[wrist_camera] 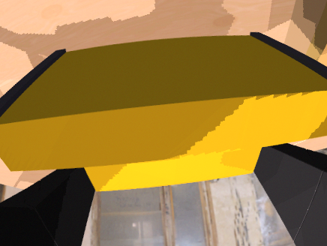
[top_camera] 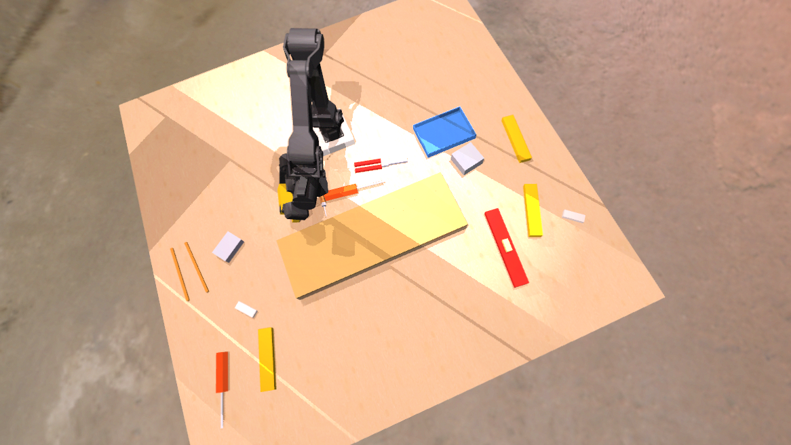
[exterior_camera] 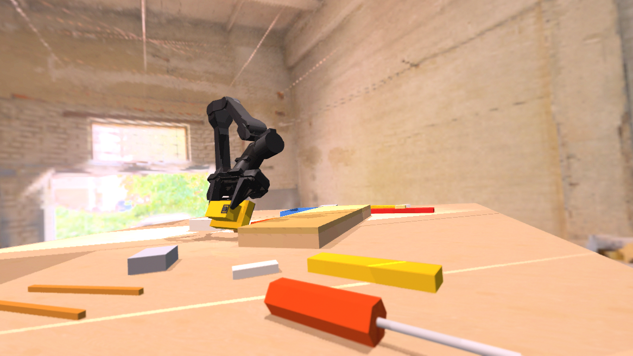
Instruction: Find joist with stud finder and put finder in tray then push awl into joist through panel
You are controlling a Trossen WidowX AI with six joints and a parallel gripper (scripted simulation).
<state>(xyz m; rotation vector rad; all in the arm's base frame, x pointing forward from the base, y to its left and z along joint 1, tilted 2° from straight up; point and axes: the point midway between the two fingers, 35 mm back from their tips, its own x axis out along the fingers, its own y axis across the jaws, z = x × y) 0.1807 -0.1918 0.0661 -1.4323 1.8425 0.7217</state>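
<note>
Right now the stud finder is 20 mm ahead of my gripper tip and 10 mm below it. Also, from my gripper tip: red level (380 mm ahead, 530 mm to the left, 60 mm below); awl (20 mm ahead, 100 mm to the left, 70 mm below); blue tray (30 mm behind, 540 mm to the left, 60 mm below).
</note>
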